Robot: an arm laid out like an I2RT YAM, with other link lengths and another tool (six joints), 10 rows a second.
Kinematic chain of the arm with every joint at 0, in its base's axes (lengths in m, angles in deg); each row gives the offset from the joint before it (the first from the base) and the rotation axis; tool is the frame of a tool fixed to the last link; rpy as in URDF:
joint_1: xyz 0 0 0.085 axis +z
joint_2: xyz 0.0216 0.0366 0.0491 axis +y
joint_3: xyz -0.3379 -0.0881 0 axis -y
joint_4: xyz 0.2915 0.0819 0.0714 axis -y
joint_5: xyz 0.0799 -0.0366 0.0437 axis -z
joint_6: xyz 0.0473 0 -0.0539 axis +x
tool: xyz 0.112 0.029 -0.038 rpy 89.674 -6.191 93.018
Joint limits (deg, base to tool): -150..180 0..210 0..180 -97..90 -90..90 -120..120
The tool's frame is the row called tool.
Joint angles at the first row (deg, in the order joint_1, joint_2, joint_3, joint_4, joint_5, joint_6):
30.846 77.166 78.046 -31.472 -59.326 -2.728
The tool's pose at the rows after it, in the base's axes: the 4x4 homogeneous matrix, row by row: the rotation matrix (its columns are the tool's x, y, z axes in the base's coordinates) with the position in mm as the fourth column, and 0 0 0 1 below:
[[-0.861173, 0.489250, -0.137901, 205.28], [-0.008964, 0.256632, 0.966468, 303.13], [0.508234, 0.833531, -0.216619, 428.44], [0, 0, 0, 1]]
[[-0.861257, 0.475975, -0.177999, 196.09], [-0.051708, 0.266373, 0.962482, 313.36], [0.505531, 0.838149, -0.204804, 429.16], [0, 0, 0, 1]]
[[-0.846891, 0.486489, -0.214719, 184.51], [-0.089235, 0.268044, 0.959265, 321.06], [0.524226, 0.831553, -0.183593, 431.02], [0, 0, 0, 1]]
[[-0.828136, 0.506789, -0.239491, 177.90], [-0.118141, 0.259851, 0.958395, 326.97], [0.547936, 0.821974, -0.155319, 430.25], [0, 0, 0, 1]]
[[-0.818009, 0.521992, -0.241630, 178.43], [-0.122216, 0.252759, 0.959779, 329.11], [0.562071, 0.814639, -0.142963, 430.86], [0, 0, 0, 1]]
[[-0.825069, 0.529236, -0.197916, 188.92], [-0.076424, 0.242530, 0.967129, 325.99], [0.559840, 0.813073, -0.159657, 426.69], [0, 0, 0, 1]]
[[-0.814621, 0.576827, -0.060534, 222.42], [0.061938, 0.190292, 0.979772, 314.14], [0.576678, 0.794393, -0.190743, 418.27], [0, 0, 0, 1]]
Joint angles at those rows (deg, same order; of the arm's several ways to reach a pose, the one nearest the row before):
32.427 77.695 77.873 -29.104 -59.851 -0.976
34.624 78.046 77.696 -27.429 -60.290 -0.265
36.555 77.697 76.557 -24.626 -60.994 2.630
37.699 77.345 74.448 -20.050 -61.874 6.583
37.795 77.429 73.827 -18.018 -62.138 8.700
36.571 77.518 73.828 -18.895 -60.563 7.999
32.458 77.693 73.300 -19.073 -56.347 9.398

